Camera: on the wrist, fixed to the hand. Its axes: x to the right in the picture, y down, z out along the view.
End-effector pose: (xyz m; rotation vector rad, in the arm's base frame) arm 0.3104 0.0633 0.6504 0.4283 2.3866 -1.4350
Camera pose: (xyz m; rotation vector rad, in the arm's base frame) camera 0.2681 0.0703 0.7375 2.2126 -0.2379 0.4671
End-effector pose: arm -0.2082 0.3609 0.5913 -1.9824 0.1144 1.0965
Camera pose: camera -0.1373 0.3794 0.6550 0.0847 -2.0264 -0.8656
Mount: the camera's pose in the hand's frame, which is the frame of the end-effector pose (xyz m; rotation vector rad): 0.0022 -0.0833 -0.0498 -0.0887 0.3243 3.0688
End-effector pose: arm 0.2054 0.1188 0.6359 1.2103 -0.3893 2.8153
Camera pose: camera 0.1809 0.2117 0.6220 0.4396 0.8670 -0.1842
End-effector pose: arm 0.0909 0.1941 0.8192 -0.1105 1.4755 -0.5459
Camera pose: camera 0.0198 0.1331 0.8445 1.8630 0.4169 1.9864
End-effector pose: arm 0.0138 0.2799 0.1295 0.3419 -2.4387 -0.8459
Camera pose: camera 0.0450 0.1899 0.1107 -2.1801 -0.2848 0.6095
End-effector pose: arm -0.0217 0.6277 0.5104 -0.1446 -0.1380 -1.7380
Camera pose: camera -0.1051 0.6311 0.4608 -0.0005 0.3255 1.3141
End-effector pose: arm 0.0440 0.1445 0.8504 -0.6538 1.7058 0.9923
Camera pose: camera 0.0854 0.0591 0.8301 -1.5580 -0.8062 -1.2373
